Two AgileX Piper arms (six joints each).
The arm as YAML. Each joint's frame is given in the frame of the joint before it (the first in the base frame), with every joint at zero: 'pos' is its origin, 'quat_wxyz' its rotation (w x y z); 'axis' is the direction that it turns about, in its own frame. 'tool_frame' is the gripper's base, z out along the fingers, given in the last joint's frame.
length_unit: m
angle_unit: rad
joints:
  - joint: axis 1
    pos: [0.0, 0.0, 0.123]
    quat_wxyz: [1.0, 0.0, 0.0, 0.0]
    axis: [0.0, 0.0, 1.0]
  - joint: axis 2
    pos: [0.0, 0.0, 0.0]
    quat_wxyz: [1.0, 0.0, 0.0, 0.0]
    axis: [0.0, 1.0, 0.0]
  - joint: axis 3
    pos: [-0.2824, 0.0, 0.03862]
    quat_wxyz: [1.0, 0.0, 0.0, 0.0]
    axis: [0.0, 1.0, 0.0]
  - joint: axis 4
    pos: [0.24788, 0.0, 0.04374]
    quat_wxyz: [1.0, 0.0, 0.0, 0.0]
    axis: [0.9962, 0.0, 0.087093]
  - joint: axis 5
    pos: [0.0, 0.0, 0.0]
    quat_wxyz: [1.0, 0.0, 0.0, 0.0]
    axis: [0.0, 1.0, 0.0]
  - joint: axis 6
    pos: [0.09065, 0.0, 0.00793]
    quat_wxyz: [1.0, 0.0, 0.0, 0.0]
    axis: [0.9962, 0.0, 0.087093]
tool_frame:
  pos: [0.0, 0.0, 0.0]
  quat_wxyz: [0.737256, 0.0, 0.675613, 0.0]
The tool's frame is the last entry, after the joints.
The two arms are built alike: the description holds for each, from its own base.
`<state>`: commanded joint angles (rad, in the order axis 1, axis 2, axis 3, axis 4, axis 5, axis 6); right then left.
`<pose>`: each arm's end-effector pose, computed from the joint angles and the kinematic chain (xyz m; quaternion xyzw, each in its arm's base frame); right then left.
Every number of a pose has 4 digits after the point. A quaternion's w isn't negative.
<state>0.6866 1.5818 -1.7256 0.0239 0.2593 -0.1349 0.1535 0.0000 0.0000 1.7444 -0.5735 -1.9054</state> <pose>0.2871 0.2361 0.4812 -0.2807 0.6598 0.1997 0.6678 0.0493 -0.0416 0.2035 0.0957 0.7078 -0.1907 0.6734</pose>
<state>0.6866 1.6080 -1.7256 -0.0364 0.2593 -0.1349 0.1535 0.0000 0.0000 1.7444 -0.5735 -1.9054</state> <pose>0.2952 0.2409 0.4714 -0.2987 0.6618 0.1723 0.6657 0.0493 -0.0416 0.2035 0.0957 0.7078 -0.1907 0.6734</pose>
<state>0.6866 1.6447 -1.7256 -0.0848 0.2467 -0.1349 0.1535 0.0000 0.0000 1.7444 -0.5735 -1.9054</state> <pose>0.3056 0.2481 0.4583 -0.3142 0.6634 0.1506 0.6622 0.0493 -0.0416 0.2035 0.0957 0.7078 -0.1907 0.6734</pose>
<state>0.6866 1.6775 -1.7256 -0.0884 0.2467 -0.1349 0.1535 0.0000 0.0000 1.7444 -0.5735 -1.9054</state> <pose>0.3140 0.2548 0.4453 -0.3200 0.6728 0.1462 0.6508 0.0493 -0.0416 0.2035 0.0957 0.7078 -0.1907 0.6734</pose>
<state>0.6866 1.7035 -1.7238 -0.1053 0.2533 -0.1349 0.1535 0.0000 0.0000 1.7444 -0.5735 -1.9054</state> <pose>0.3206 0.2597 0.4335 -0.3292 0.6809 0.1362 0.6399 0.0493 -0.0416 0.2035 0.0957 0.7078 -0.1907 0.6734</pose>
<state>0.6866 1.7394 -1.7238 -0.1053 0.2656 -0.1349 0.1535 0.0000 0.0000 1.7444 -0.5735 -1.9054</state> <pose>0.3290 0.2664 0.4174 -0.3358 0.6949 0.1315 0.6221 0.0493 -0.0416 0.2035 0.0957 0.7078 -0.1907 0.6734</pose>
